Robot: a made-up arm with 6 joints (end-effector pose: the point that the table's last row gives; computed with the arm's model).
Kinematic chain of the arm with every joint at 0, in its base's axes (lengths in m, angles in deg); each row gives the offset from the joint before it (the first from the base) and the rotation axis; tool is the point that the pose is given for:
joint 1: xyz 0 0 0.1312 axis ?
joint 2: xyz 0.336 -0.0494 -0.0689 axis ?
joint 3: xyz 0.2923 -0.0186 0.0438 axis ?
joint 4: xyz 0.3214 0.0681 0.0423 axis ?
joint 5: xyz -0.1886 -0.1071 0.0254 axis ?
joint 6: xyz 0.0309 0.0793 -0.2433 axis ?
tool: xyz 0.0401 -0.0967 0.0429
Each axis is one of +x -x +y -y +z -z.
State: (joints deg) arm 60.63 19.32 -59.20 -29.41 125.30 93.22
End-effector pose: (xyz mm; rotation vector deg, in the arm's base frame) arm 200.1 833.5 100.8 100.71 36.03 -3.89
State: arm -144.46 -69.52 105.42 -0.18 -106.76 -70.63
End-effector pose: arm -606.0 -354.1 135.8 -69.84 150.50 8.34
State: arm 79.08 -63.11 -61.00 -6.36 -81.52 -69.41
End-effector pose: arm 119.4 541.6 11.5 -8.01 -40.51 -120.17
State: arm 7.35 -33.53 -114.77 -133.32 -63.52 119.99
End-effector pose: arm 611.4 -115.7 57.0 -62.75 57.76 91.79
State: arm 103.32 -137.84 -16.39 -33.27 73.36 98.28
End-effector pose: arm -73.8 905.9 177.4 -4.31 152.09 -92.47
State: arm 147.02 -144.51 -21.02 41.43 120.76 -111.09
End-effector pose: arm -418.5 776.3 57.1 77.94 -68.04 76.58
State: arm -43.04 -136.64 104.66 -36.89 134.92 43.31
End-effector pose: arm 343.0 -265.6 -215.5 40.22 -33.77 159.88
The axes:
joint 1: +z
joint 2: -x
joint 3: -z
joint 4: -x
joint 5: -y
joint 6: -z

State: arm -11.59 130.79 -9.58 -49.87 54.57 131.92
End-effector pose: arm 796.1 -353.1 -91.8 -6.76 -87.79 -80.73
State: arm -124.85 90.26 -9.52 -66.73 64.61 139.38
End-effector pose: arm -497.4 -727.3 -147.6 14.51 65.32 101.00
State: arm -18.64 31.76 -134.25 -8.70 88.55 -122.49
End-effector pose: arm 358.2 71.7 159.6 -23.19 83.66 -127.24
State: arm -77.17 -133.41 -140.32 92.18 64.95 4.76
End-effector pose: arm -225.3 -380.5 20.8 88.63 97.71 21.97
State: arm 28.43 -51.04 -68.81 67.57 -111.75 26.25
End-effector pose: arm 584.6 18.2 177.3 -54.91 26.23 9.62
